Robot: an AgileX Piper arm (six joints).
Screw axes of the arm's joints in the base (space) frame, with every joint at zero. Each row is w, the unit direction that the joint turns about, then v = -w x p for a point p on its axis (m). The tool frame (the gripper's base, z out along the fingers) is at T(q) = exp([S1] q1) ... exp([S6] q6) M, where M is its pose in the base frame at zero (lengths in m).
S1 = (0, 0, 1, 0, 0, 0)
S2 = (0, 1, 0, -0.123, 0, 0)
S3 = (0, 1, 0, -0.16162, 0, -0.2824)
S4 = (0.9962, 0, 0.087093, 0, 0.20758, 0)
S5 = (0, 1, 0, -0.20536, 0, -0.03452)
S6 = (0.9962, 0, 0.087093, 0, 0.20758, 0)
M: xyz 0.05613 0 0.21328 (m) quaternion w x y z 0.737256 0 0.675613 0
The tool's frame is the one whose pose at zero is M.
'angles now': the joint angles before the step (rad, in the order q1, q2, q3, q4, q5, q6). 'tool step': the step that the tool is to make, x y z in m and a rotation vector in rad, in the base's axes. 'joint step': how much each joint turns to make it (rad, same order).
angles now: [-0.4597 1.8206 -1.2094 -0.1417 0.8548 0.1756]
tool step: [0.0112 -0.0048 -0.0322 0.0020 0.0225 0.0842]
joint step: [-0.0001 0.0933 -0.0001 0.0001 -0.0808 -0.0766]
